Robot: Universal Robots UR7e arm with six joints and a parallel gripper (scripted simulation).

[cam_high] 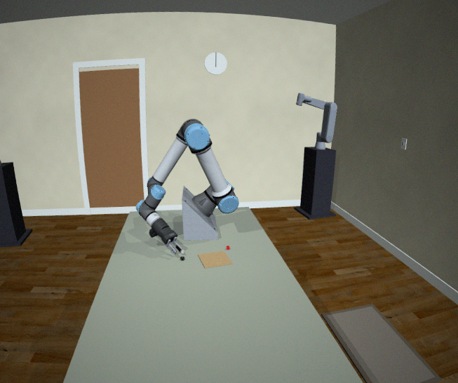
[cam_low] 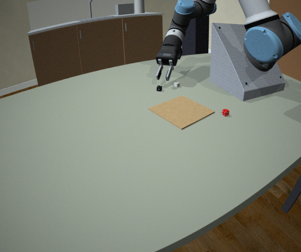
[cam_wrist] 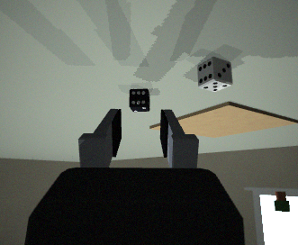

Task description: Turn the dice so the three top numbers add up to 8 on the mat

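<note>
Right now the white die is 4 cm below my hand, 3 cm to the left of it and 3 cm behind it. From my hand the other things lie so: tan mat 18 cm to the left, 7 cm ahead, 4 cm below; then red die 28 cm to the left, 4 cm below, 2 cm behind.
</note>
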